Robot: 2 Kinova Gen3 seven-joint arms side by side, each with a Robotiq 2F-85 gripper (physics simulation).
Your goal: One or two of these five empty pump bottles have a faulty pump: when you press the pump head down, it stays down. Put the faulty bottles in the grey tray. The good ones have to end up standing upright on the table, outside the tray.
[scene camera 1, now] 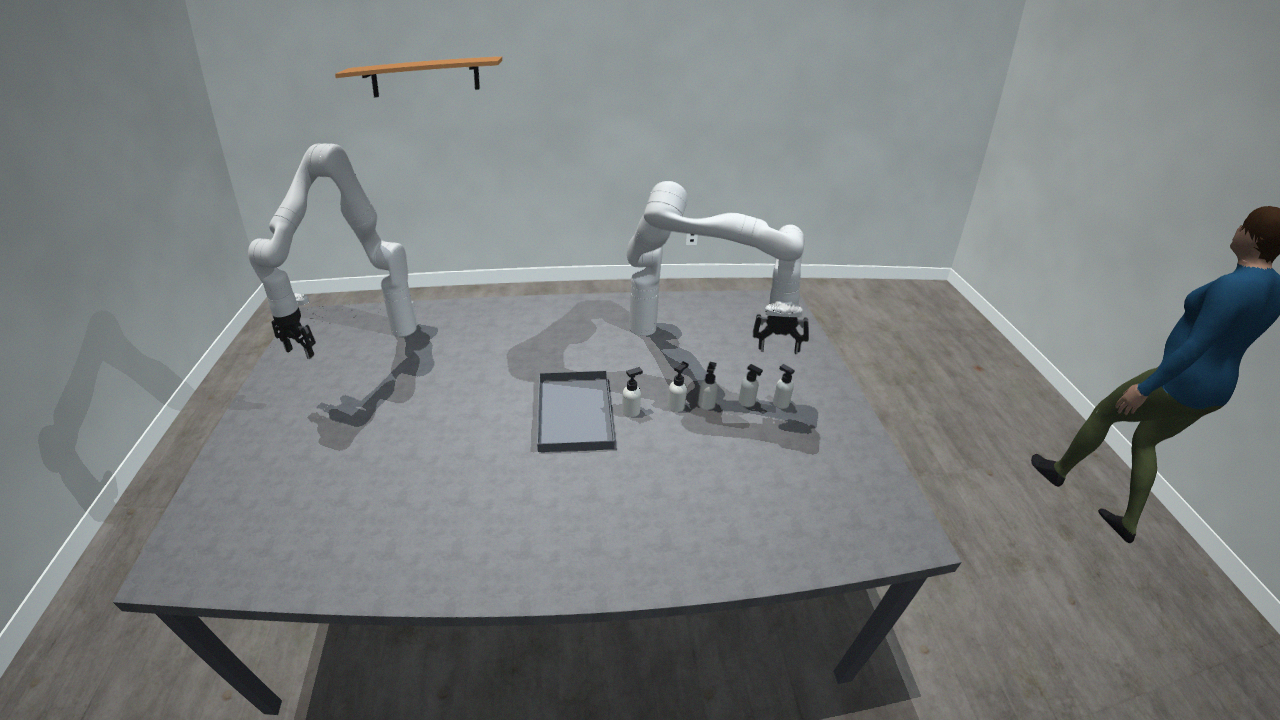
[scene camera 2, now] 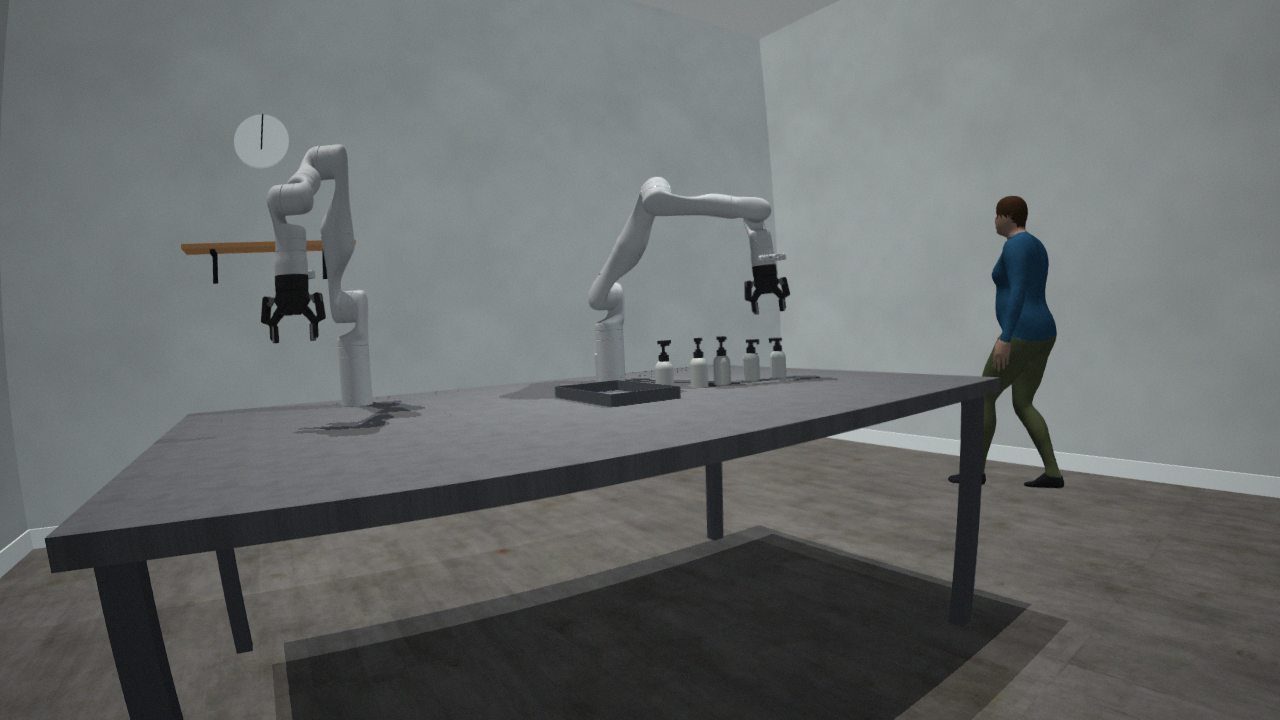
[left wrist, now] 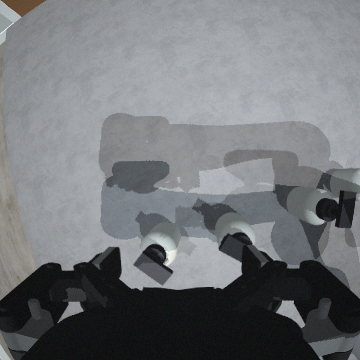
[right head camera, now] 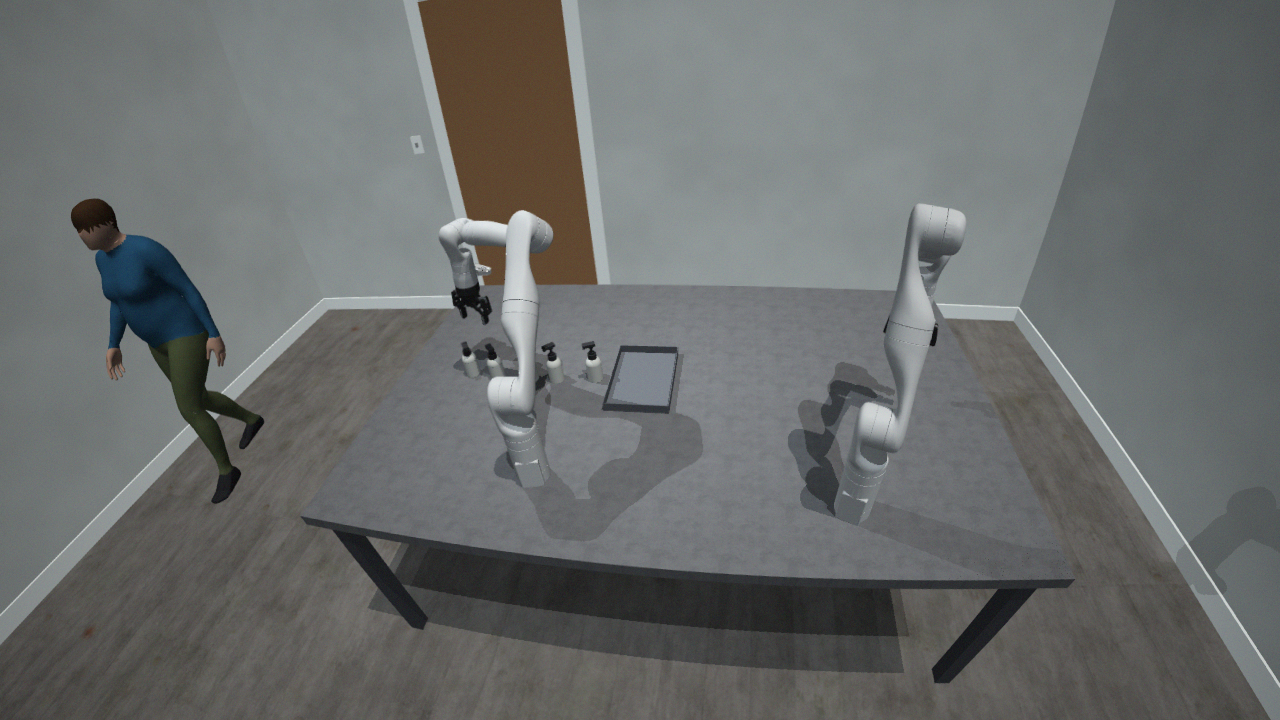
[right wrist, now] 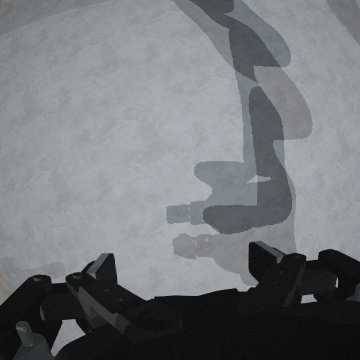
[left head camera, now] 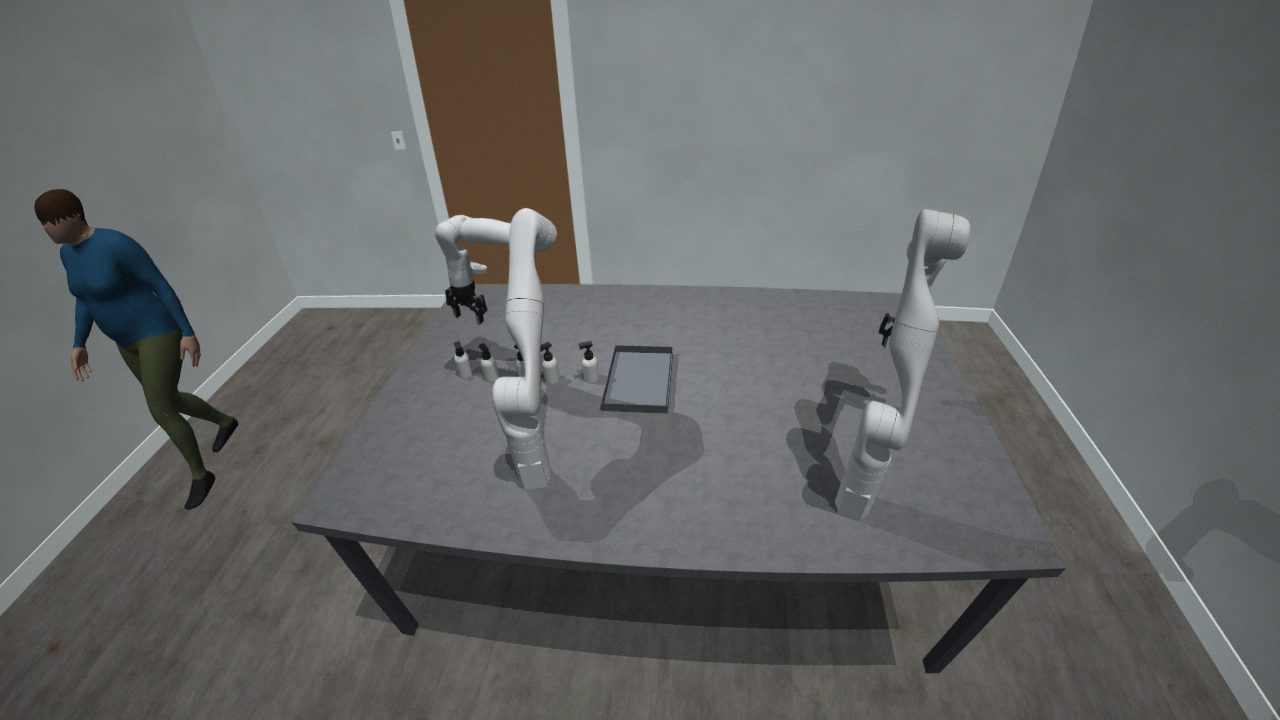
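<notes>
Five white pump bottles with black heads stand upright in a row in scene camera 1: the first beside the tray, then the second, the third, the fourth and the fifth. The grey tray holds no bottle. My left gripper is open and empty, above the table near the fourth and fifth bottles. My right gripper is open and empty, above the table far from the bottles.
The grey table carries both arm bases. The left arm passes in front of the middle bottles in both head views. A person is beyond the table's end, on the bottles' side. A wall shelf is behind the arms.
</notes>
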